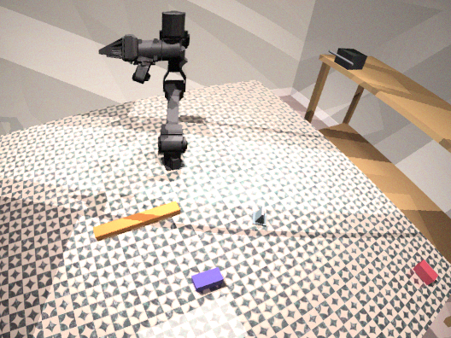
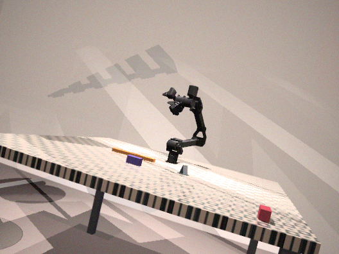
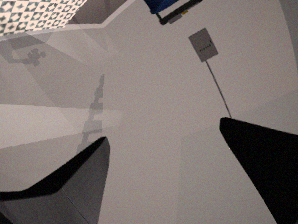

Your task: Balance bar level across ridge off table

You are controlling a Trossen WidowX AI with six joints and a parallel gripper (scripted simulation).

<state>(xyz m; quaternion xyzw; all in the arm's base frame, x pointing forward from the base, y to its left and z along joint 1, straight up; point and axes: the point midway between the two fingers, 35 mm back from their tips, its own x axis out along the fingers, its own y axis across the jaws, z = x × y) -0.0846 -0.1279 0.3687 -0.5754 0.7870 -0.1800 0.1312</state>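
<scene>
My gripper tip is 36 cm above the orange bar, 27 cm short of it and 2 cm to the left of it. From my gripper tip the other things lie so: red block (84 cm ahead, 66 cm to the left, 35 cm below); purple block (51 cm ahead, 35 cm below, 8 cm to the left).
</scene>
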